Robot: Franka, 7 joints.
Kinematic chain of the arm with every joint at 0, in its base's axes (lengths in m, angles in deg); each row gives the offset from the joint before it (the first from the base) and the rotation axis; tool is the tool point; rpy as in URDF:
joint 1: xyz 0 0 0.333 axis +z
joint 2: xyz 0 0 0 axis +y
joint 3: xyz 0 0 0.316 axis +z
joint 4: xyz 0.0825 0 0 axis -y
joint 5: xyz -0.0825 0 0.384 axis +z
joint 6: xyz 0 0 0 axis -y
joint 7: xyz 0.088 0 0 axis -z
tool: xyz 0 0 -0.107 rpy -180 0 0
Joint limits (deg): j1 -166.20..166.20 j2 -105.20..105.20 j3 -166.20..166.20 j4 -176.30..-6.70 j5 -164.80..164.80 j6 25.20..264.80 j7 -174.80..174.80
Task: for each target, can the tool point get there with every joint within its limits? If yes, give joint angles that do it. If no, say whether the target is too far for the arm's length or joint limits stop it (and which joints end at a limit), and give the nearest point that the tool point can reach.
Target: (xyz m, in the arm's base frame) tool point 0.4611 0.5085 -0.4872
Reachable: no: too far | nearest point 0.3768 0.4155 -0.2825 | short by 0.240 m
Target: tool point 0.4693 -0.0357 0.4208
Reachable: yes | joints 56.17 10.01 -50.86 -143.41 -137.33 45.72 -32.01
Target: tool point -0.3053 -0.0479 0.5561
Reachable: yes | joints 130.66 -82.05 42.08 -156.54 -104.91 154.36 37.89
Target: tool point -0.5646 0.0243 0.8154
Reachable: yes | joints -44.61 -45.90 -94.46 -40.12 -139.51 209.92 105.07
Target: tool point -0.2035 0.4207 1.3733
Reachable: no: too far | nearest point -0.1531 0.3165 1.1156 | short by 0.283 m
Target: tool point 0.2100 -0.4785 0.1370
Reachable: yes | joints -82.56 29.15 15.30 -126.78 -3.69 142.58 113.36
